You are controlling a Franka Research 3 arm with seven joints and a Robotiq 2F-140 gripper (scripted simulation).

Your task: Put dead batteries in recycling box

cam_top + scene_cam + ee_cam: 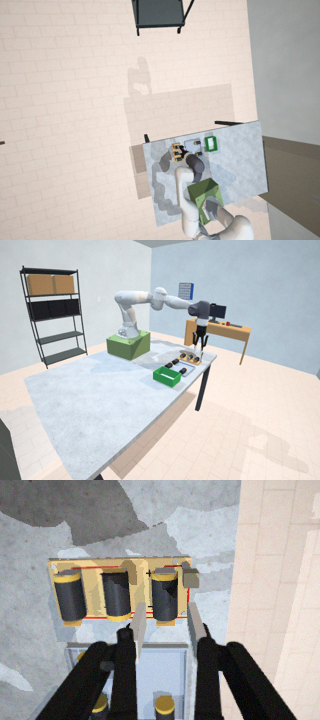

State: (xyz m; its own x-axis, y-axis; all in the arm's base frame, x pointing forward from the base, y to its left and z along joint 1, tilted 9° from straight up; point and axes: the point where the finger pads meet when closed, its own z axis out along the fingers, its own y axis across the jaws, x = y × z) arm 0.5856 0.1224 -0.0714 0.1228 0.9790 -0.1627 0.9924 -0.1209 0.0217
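My hand is 8 cm above the post, 4 cm to the right of it and 3 cm short of it. Round my hand: grey tray: 18 cm to the right, 11 cm below, 9 cm behind; then green recycling box: 38 cm to the right, 10 cm below, 9 cm behind.
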